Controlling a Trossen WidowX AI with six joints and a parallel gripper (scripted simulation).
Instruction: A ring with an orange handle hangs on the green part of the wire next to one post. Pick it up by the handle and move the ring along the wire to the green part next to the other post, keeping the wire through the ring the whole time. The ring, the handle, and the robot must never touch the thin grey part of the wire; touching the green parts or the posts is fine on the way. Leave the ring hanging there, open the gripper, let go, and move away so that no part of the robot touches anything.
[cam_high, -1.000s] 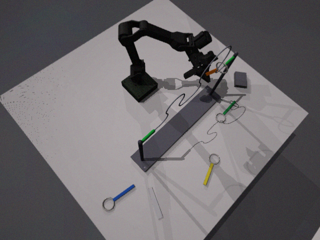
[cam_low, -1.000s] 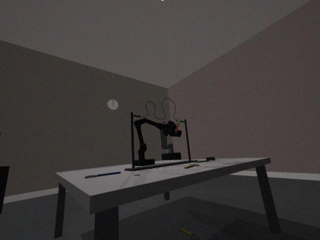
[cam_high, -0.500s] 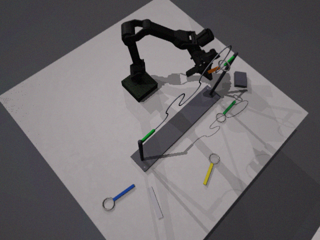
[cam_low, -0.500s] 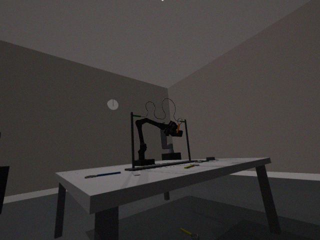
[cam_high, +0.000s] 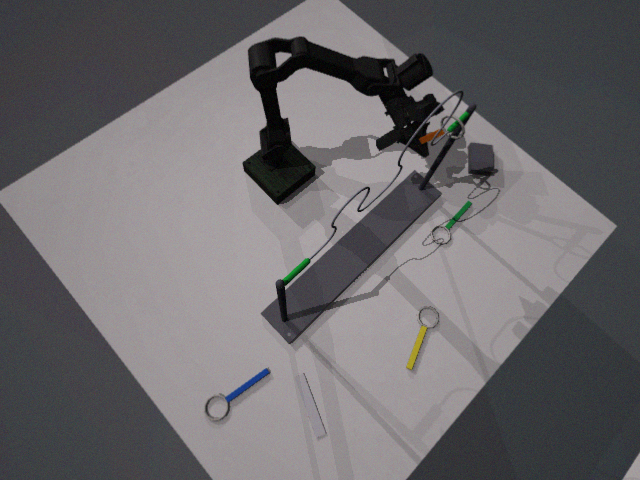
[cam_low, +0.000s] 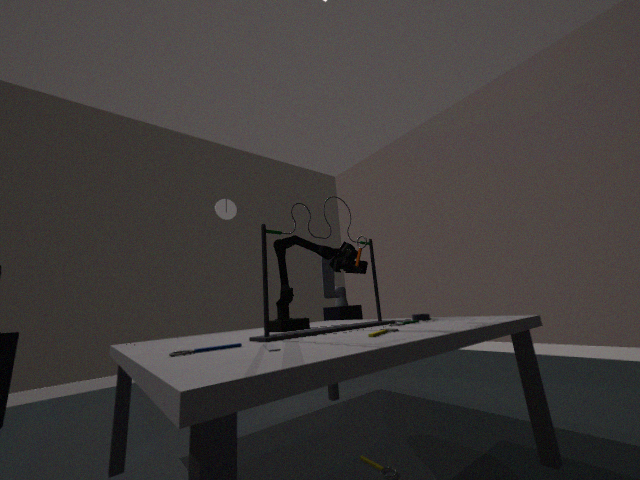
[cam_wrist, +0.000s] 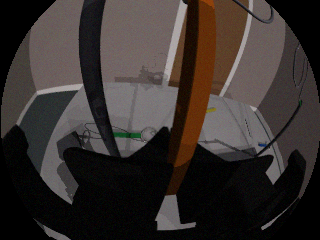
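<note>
Now: the orange-handled ring 9 cm above my gripper tip. Round my gripper tip: green-handled ring: 24 cm below, 15 cm ahead, 5 cm to the left; dark grey block: 29 cm to the left, 23 cm below, 5 cm ahead; yellow-handled ring: 32 cm ahead, 24 cm below, 23 cm to the right.
</note>
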